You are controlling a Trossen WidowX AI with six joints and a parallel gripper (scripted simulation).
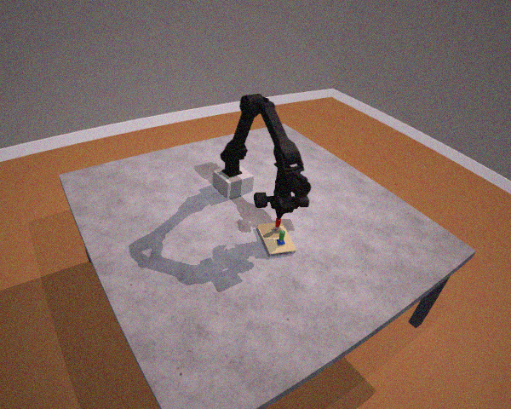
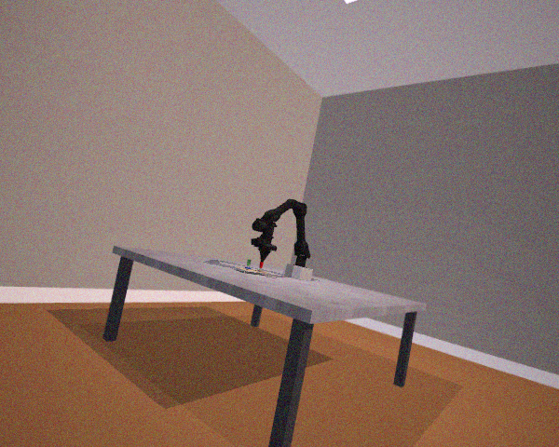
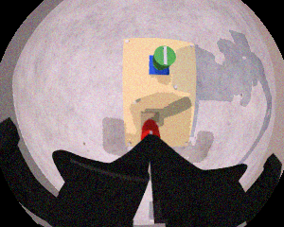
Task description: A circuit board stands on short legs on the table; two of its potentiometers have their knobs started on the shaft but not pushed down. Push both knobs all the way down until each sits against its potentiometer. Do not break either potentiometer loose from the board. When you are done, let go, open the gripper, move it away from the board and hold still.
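Right now the red knob is 10 mm below my gripper tip. The rest, counted from my gripper tip: green knob 60 mm ahead, 30 mm to the right, 10 mm below.
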